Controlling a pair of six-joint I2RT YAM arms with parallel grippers.
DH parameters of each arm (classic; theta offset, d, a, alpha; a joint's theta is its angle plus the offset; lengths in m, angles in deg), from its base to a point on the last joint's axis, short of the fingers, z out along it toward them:
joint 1: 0 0.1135 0.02 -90
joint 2: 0 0 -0.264 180
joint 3: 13.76 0 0.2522 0
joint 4: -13.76 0 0.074 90
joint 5: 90 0 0 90
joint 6: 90 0.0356 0 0
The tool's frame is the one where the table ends.
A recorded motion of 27 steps. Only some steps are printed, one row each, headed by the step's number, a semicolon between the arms.
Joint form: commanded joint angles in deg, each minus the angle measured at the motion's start. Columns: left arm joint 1, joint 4, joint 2, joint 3, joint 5, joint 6; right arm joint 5, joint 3, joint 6, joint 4, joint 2, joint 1.
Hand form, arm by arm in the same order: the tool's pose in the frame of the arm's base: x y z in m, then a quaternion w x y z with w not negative. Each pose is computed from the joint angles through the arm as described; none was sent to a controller.
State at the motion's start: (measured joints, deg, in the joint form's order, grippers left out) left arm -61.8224 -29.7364 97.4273 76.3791 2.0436 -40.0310; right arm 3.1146 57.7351 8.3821 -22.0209 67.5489 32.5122
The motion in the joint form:
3: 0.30 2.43 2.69 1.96 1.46 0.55; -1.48 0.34 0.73 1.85 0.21 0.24
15: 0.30 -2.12 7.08 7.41 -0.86 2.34; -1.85 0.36 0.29 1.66 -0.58 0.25
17: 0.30 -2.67 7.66 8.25 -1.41 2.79; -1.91 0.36 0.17 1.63 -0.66 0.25
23: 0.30 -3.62 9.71 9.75 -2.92 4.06; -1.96 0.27 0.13 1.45 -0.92 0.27
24: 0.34 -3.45 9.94 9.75 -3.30 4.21; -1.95 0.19 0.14 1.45 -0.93 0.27
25: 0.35 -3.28 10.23 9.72 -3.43 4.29; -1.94 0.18 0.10 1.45 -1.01 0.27
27: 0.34 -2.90 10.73 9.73 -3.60 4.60; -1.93 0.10 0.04 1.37 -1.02 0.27
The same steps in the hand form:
3: 0.1830 -0.3420 0.2554 0.20011 0.18951 0.91718 -0.28779; 0.2248 0.1434 0.3212 0.47239 -0.17025 0.84842 0.16748
15: 0.1915 -0.3547 0.2515 0.20044 0.19879 0.92600 -0.25067; 0.2221 0.1420 0.3244 0.47641 -0.17455 0.84479 0.17000
17: 0.1929 -0.3565 0.2516 0.20332 0.20108 0.92636 -0.24511; 0.2218 0.1419 0.3247 0.47678 -0.17565 0.84434 0.17006
23: 0.1968 -0.3617 0.2449 0.20723 0.20824 0.92896 -0.22524; 0.2208 0.1413 0.3250 0.47661 -0.17632 0.84425 0.17031
24: 0.1977 -0.3622 0.2435 0.20964 0.20818 0.92911 -0.22242; 0.2207 0.1413 0.3245 0.47613 -0.17627 0.84457 0.17009
25: 0.1982 -0.3629 0.2415 0.20980 0.20851 0.92943 -0.22060; 0.2205 0.1411 0.3248 0.47671 -0.17645 0.84422 0.17004
27: 0.1991 -0.3643 0.2386 0.21083 0.21074 0.92921 -0.21842; 0.2203 0.1410 0.3242 0.47577 -0.17700 0.84478 0.16932

